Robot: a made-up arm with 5 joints. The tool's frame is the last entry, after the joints.
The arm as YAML. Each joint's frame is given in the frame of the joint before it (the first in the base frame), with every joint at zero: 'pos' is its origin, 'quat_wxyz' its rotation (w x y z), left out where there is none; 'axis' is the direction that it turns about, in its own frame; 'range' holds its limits. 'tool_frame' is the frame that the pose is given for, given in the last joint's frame.
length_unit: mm
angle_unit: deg
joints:
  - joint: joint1
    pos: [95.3, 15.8, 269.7]
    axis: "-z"
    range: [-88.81, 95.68]
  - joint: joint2
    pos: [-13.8, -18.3, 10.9]
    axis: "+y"
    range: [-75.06, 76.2]
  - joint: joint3
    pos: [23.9, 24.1, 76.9]
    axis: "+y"
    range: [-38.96, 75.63]
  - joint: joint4
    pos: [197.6, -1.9, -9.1]
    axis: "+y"
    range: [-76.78, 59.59]
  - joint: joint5
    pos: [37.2, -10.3, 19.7]
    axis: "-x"
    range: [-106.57, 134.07]
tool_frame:
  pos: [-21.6, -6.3, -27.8]
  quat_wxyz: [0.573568, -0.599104, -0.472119, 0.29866]
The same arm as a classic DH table. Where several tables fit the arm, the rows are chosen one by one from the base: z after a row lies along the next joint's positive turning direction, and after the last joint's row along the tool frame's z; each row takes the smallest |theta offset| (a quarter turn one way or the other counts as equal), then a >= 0, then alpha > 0; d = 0 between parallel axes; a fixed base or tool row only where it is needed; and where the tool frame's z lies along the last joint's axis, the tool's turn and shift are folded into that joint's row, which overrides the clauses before.
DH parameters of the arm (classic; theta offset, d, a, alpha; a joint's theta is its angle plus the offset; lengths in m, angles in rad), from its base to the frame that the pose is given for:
base (fixed): 0.1643 0 0.0966 3.1416
joint1: 0.1643 -0.2806 -0.0138 1.5708
joint2: -1.2695 0 0.0805 0
joint3: 1.3155 0 0.1978 0
joint4: 1.5248 -0.0064 -0.0197 -1.5708
joint5: 0.3838 -0.025 0.0281 0.4523
tool (fixed): -2.1065 0.0105 0 0
Joint limits (rad, base to tool): -1.55..1.6699 -1.31..1.3299 -0.68..1.32 -1.3401..1.04 -1.86..2.34

